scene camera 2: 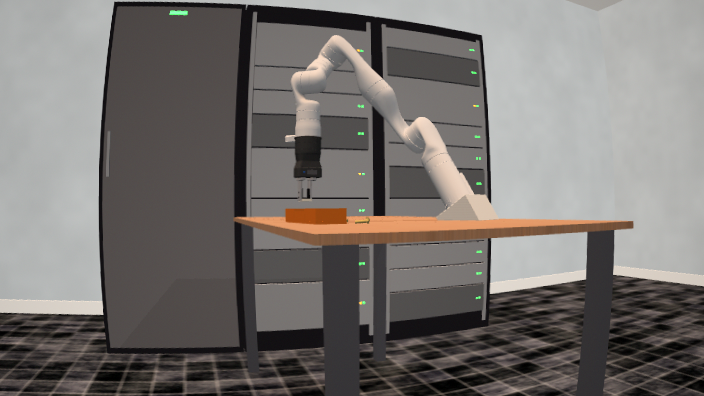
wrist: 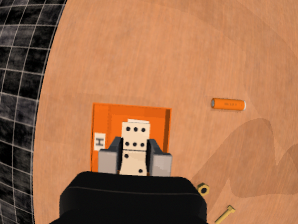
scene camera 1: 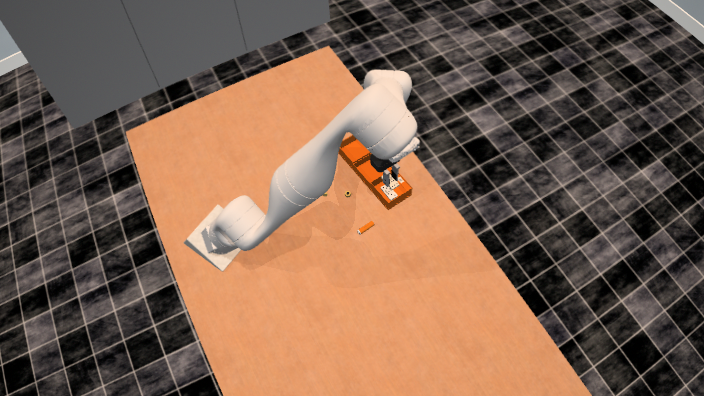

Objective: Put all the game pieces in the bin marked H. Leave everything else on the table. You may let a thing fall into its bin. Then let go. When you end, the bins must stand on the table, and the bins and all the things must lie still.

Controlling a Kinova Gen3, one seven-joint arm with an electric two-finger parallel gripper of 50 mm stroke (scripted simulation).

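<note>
The gripper's there in the pictures, and you'd get it in the wrist view too. There's also a bin H in the pictures.
</note>
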